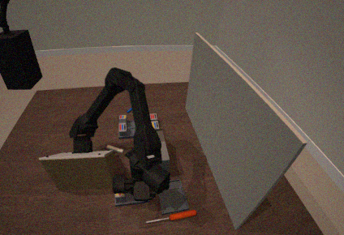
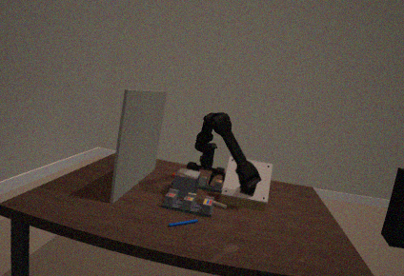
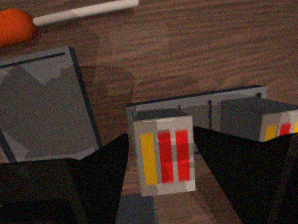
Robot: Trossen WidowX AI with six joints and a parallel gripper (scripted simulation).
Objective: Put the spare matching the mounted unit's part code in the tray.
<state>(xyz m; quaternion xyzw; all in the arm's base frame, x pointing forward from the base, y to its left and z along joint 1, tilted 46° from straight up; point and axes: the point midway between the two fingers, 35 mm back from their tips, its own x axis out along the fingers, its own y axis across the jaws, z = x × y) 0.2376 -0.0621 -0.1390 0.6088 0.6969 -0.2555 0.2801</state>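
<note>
Now: the grey spare 30 mm above my gripper tip. The rest, counted from my gripper tip: mounted unit: 180 mm to the left, 40 mm ahead, 30 mm above; then grey tray: 110 mm ahead, 10 mm below; then grey holder: 40 mm behind, 10 mm below.
</note>
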